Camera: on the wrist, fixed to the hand. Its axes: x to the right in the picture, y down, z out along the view.
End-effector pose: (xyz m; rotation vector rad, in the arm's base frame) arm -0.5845 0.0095 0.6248 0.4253 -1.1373 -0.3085
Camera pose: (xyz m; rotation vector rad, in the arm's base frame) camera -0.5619 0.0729 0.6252 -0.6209 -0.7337 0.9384
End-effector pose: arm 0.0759 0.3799 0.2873 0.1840 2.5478 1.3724
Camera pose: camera 0.0856 0.3814 0.3539 -1.3736 -1.3561 -1.3079
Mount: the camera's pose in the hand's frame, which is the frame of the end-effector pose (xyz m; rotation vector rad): -0.0191 0.0564 -0.0314 -0.2419 0.4156 1.5308
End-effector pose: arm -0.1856 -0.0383 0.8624 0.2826 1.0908 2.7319
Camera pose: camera -0.1805 -0.1038 0.8772 -0.3139 -0.2472 -1.7469
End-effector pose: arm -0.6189 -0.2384 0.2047 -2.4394 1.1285 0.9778
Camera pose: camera -0.6559 -0.2803 0.2422 1.0550 -2.2314 -0.5752
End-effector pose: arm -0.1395 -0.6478 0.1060 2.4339 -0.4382 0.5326
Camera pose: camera -0.1884 -0.6680 0.1477 1.2689 -1.9821 1.3937
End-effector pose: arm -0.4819 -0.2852 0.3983 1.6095 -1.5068 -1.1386
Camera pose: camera -0.4767 -0.2769 0.4649 0.1744 -1.5898 -0.0611
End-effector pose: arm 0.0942 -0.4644 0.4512 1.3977 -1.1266 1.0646
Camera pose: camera 0.0341 -0.4347 0.4454 -0.1521 -1.8907 1.9843
